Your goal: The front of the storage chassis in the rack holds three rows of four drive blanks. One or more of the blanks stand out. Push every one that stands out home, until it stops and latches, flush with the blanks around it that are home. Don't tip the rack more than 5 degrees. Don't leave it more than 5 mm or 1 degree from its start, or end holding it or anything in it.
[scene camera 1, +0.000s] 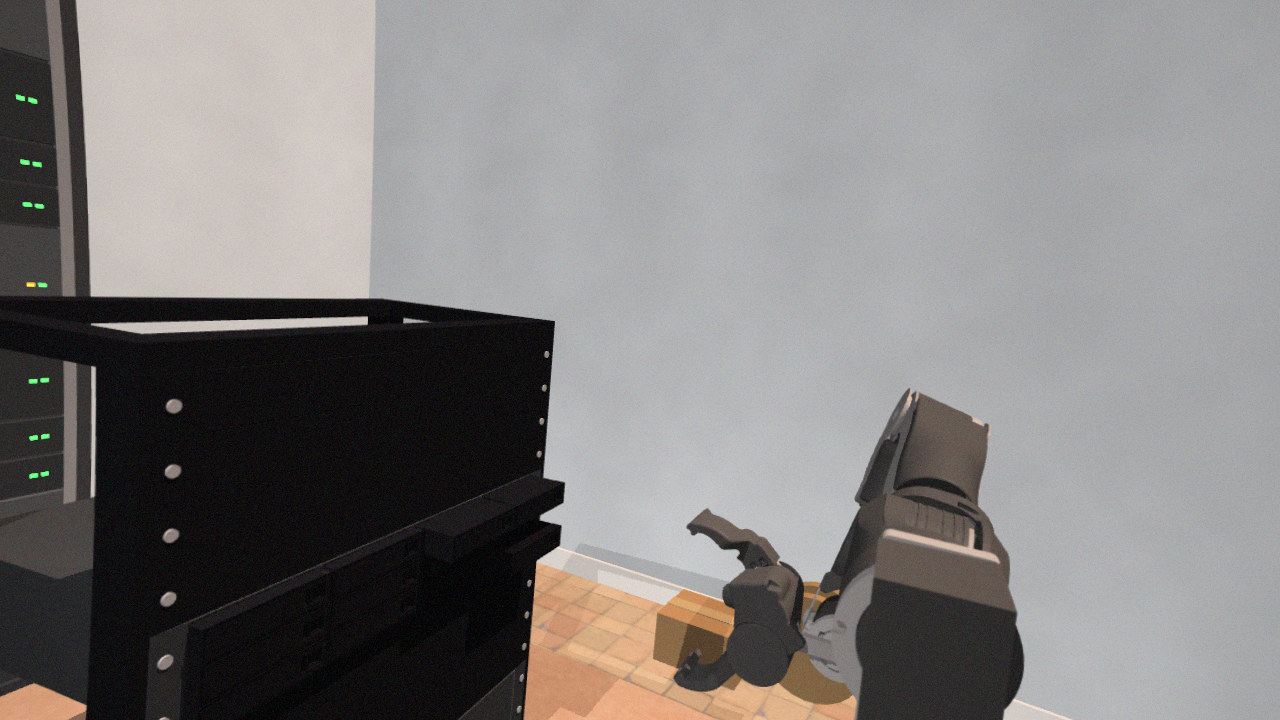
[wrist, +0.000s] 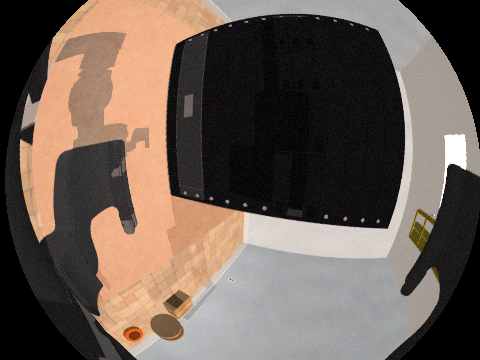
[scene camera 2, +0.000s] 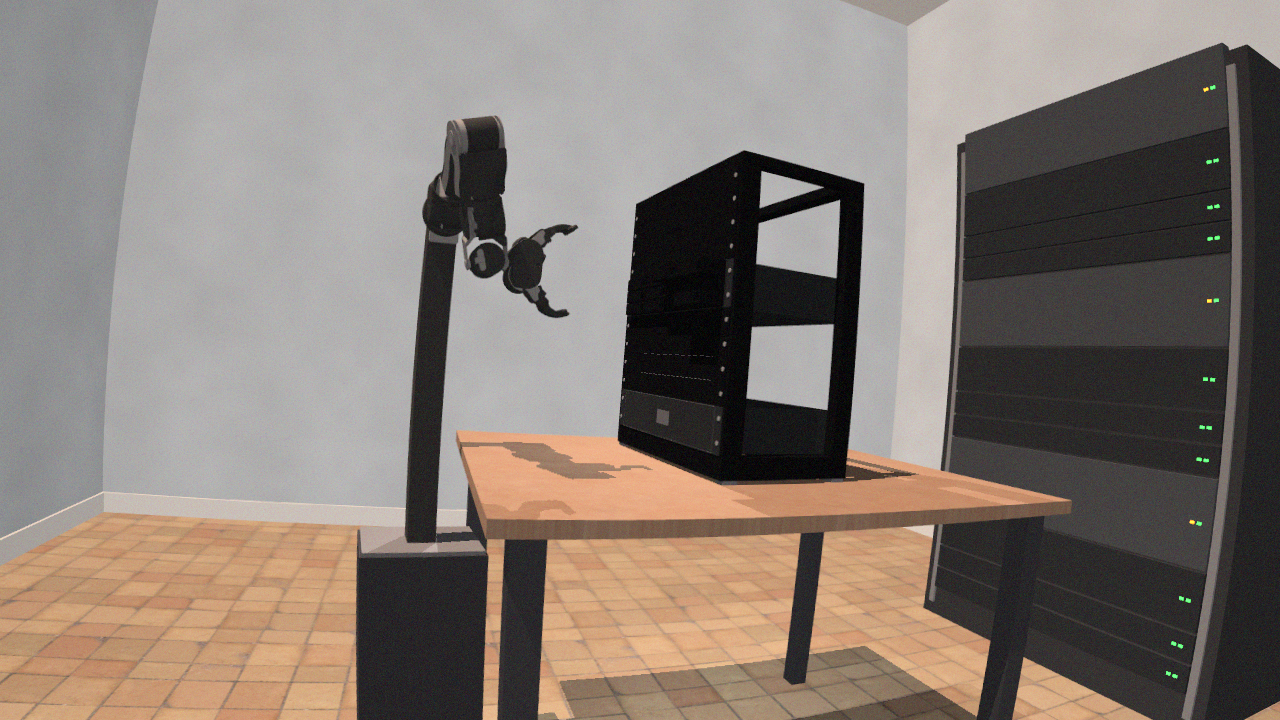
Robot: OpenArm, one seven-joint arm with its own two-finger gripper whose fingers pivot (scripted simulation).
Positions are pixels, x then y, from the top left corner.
Labels:
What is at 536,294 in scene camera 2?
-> The gripper.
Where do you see an arm column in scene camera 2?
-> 438,260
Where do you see an arm column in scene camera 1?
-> At 941,626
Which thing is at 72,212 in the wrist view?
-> The gripper.

